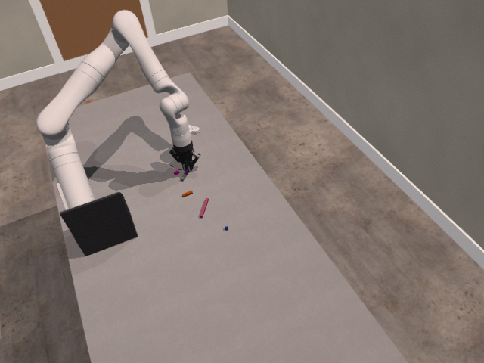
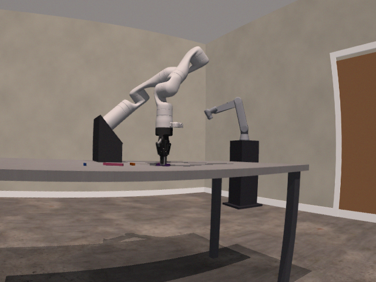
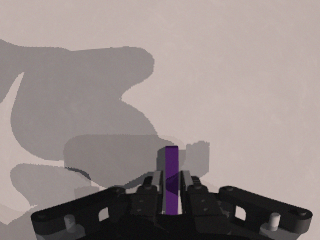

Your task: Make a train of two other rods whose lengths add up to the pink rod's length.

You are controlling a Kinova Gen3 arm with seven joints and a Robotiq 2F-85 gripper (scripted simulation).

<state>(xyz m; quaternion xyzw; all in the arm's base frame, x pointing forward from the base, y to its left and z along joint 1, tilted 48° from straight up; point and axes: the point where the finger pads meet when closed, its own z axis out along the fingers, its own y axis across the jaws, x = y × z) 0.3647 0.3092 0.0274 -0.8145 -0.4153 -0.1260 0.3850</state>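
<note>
My gripper is now 20 mm above the purple rod. Round my hand: orange rod 30 mm behind, 130 mm to the right, 20 mm below; then magenta rod 50 mm behind, 20 mm below; then grey rod 30 mm behind, 40 mm to the right, 20 mm below.
</note>
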